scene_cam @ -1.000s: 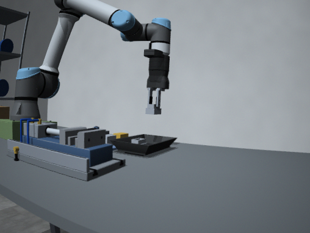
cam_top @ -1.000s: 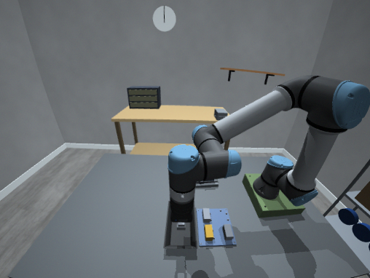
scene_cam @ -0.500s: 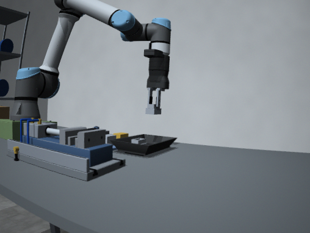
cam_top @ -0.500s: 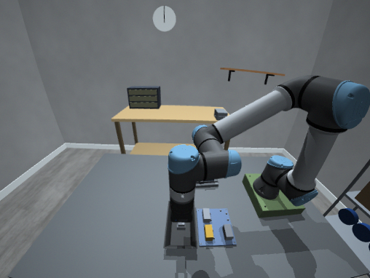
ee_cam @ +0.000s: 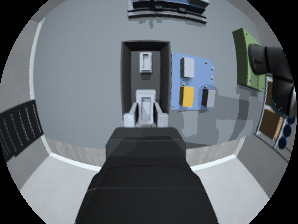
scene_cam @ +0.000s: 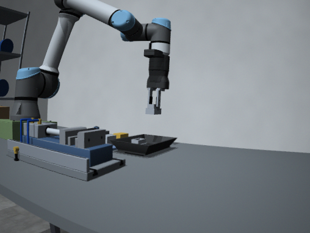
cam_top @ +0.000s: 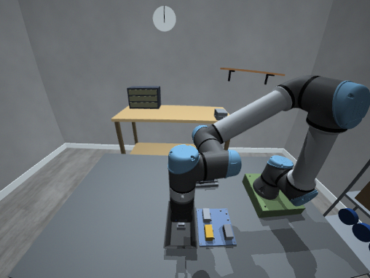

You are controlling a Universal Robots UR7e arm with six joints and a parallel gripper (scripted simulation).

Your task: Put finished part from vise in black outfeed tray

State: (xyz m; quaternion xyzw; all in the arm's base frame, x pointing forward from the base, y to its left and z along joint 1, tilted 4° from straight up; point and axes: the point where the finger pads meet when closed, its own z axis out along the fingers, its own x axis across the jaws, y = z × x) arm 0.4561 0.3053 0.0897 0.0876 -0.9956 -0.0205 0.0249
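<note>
My gripper is now 14 cm above the yellow block, 12 cm past it and 3 cm to the left of it. Round my hand: blue plate 17 cm below, 16 cm behind, 8 cm to the right; then blue vise 40 cm to the right, 13 cm below, 1 cm behind.
</note>
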